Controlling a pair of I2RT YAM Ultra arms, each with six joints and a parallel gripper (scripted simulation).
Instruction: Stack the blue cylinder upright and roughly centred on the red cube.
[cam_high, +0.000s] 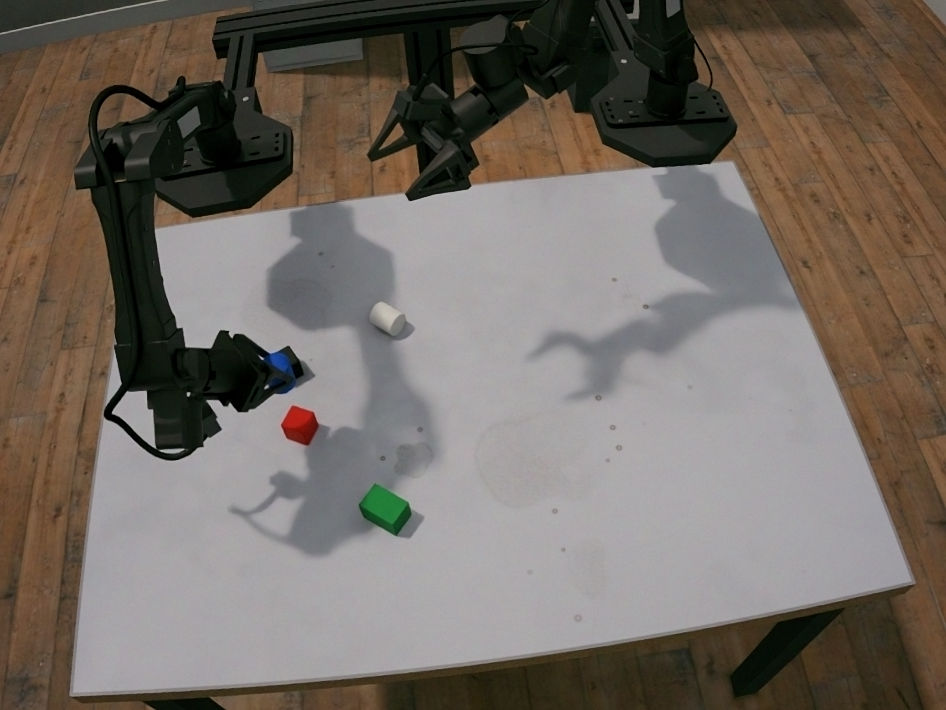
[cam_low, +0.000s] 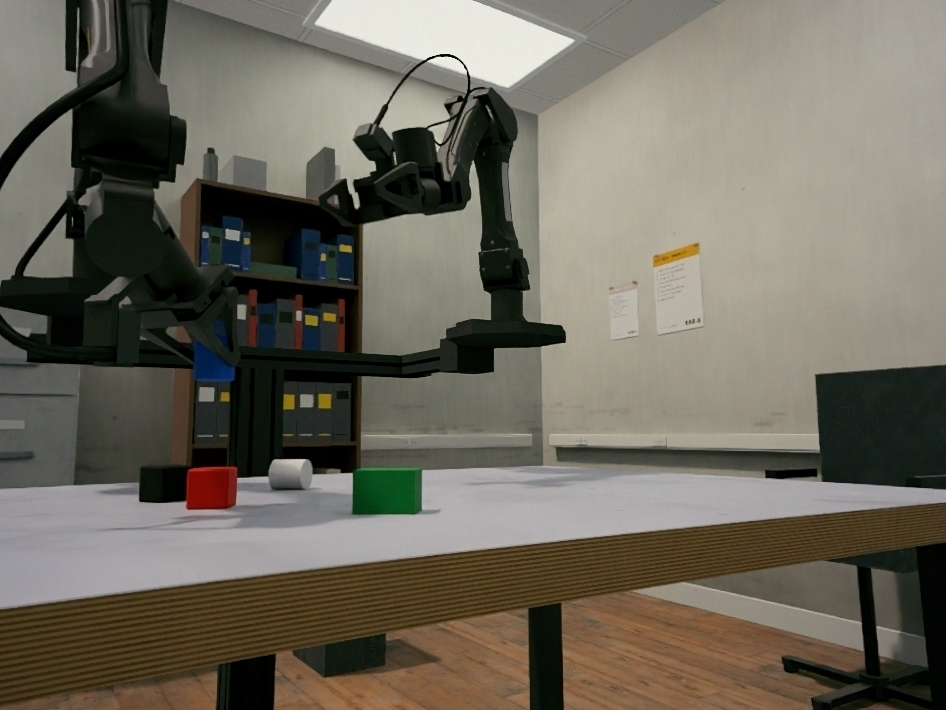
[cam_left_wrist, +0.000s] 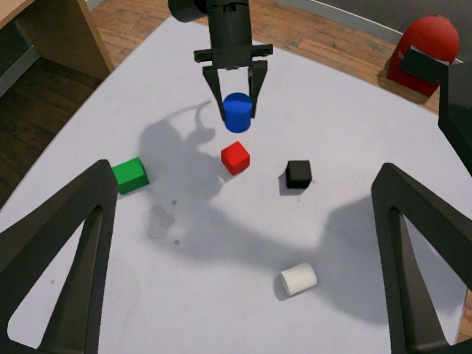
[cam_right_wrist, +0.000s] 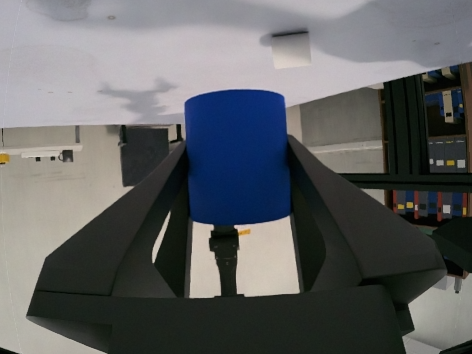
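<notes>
Right now my right hand is 140 mm above the red cube. Round my right hand: blue cylinder right at my right hand; then black cube 110 mm behind, 30 mm to the right, 140 mm below; then green block 160 mm ahead, 120 mm to the left, 140 mm below.
</notes>
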